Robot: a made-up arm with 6 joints. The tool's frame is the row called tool. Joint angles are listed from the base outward.
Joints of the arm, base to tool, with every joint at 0 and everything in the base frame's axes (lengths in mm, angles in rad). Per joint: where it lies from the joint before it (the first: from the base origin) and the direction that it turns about. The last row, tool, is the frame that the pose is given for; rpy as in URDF.
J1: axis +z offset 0 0 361
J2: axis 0 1 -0.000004 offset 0 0 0
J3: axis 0 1 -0.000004 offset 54 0 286
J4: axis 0 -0.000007 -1 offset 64 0 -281
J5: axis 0 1 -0.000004 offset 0 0 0
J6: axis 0 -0.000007 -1 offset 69 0 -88
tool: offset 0 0 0 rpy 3.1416 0 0
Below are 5 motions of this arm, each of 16 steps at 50 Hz.
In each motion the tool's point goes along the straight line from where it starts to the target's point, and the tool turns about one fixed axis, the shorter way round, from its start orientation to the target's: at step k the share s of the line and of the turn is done. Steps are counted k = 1, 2, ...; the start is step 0. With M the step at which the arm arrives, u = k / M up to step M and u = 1 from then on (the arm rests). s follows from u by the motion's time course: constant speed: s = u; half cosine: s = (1 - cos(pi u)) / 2; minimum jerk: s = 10 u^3 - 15 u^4 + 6 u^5.
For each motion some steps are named. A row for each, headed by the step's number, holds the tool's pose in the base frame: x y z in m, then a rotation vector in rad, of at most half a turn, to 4 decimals.
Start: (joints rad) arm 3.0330 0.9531 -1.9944 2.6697 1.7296 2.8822
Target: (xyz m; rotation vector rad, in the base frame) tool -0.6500 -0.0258 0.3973 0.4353 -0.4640 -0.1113
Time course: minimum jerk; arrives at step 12
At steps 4, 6, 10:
4: -0.6351 0.0136 0.4340 0.4654 -0.3576 -0.1796
6: -0.6406 -0.0009 0.4205 0.4545 -0.3968 -0.1546
10: -0.6493 -0.0240 0.3989 0.4367 -0.4592 -0.1144

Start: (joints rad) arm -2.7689 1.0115 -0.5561 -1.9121 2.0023 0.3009
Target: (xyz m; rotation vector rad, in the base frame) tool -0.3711 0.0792 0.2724 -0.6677 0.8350 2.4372
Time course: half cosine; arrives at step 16
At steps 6, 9, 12, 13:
6: -0.2861 0.0335 0.1859 -1.3049 0.5768 2.0842
9: -0.3216 0.0526 0.2220 -1.0527 0.6888 2.2489
12: -0.3531 0.0695 0.2541 -0.8121 0.7833 2.3745
13: -0.3607 0.0736 0.2619 -0.7514 0.8055 2.4020

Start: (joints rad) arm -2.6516 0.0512 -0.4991 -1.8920 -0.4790 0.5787
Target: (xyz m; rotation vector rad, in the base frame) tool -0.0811 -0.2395 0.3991 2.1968 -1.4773 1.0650
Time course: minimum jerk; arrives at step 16
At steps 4, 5, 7, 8, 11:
4: -0.1567 -0.2020 0.3664 2.1854 -1.5431 0.4667
5: -0.1503 -0.2052 0.3692 2.1899 -1.5402 0.5172
7: -0.1331 -0.2138 0.3766 2.1988 -1.5299 0.6525
8: -0.1233 -0.2186 0.3809 2.2018 -1.5225 0.7298
11: -0.0963 -0.2320 0.3925 2.2020 -1.4961 0.9441

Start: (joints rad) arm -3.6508 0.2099 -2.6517 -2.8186 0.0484 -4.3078
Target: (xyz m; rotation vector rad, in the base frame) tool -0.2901 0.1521 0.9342 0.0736 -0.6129 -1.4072
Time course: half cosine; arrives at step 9
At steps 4, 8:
4: -0.3051 0.1525 0.9235 0.0901 -0.6633 -1.3482
8: -0.2909 0.1521 0.9336 0.0745 -0.6155 -1.4042

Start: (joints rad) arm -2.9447 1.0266 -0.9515 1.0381 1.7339 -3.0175
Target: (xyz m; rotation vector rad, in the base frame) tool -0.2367 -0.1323 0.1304 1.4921 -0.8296 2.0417
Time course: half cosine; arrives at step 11
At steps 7, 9, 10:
7: -0.2377 -0.1328 0.1297 1.4921 -0.8378 2.0271
9: -0.2370 -0.1324 0.1302 1.4921 -0.8318 2.0377
10: -0.2368 -0.1323 0.1304 1.4921 -0.8302 2.0407

